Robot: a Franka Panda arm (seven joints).
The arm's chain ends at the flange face. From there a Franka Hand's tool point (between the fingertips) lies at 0.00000 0.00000 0.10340 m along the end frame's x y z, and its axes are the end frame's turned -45 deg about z.
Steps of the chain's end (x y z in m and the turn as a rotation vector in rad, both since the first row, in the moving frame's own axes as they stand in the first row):
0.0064 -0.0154 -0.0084 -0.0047 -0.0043 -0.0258
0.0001 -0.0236 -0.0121 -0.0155 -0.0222 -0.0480
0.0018 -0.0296 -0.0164 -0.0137 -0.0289 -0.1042
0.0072 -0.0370 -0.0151 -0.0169 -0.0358 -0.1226
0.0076 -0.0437 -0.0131 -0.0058 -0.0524 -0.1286
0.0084 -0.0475 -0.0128 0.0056 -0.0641 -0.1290
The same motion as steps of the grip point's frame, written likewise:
0.0148 -0.0063 -0.0084 -0.0003 -0.0064 -0.0258
0.0140 -0.0170 -0.0121 0.0047 -0.0267 -0.0480
0.0190 -0.0206 -0.0165 0.0107 -0.0301 -0.1042
0.0273 -0.0222 -0.0152 0.0134 -0.0373 -0.1226
0.0318 -0.0286 -0.0132 0.0330 -0.0412 -0.1286
0.0349 -0.0325 -0.0130 0.0493 -0.0414 -0.1290

